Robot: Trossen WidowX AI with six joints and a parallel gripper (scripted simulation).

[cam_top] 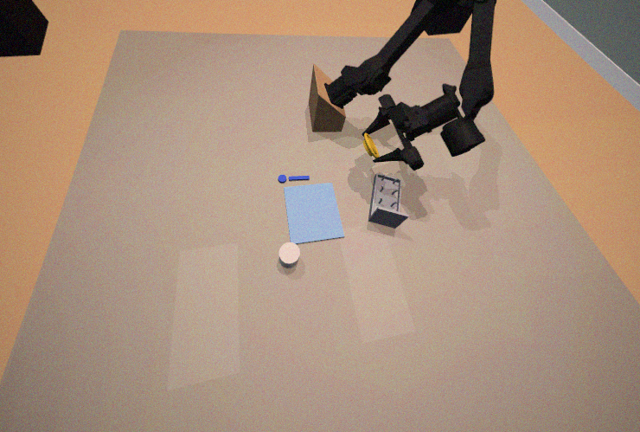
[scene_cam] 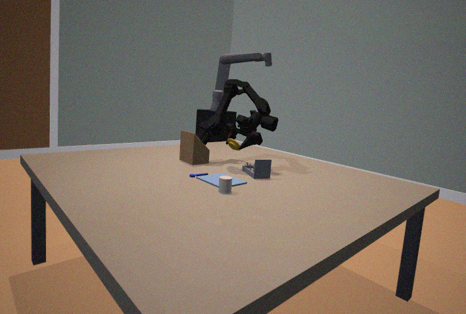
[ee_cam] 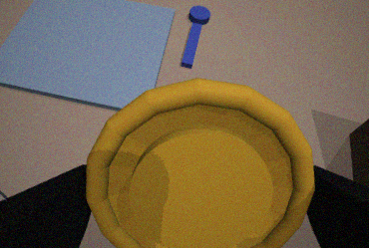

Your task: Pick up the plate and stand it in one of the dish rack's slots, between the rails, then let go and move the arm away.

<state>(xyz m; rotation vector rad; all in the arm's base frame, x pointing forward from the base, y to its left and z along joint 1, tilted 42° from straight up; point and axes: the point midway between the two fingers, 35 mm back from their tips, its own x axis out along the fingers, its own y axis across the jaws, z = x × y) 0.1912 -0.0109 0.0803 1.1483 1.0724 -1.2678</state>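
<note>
The grey dish rack lies 11 cm ahead of my gripper tip, 8 cm below it and 4 cm to the left of it. Round my gripper tip: light blue mat (16 cm to the right, 10 cm below, 9 cm ahead); then blue spoon (19 cm to the right, 10 cm below, 2 cm behind); then yellow plate (1 cm to the left, 1 cm above).
</note>
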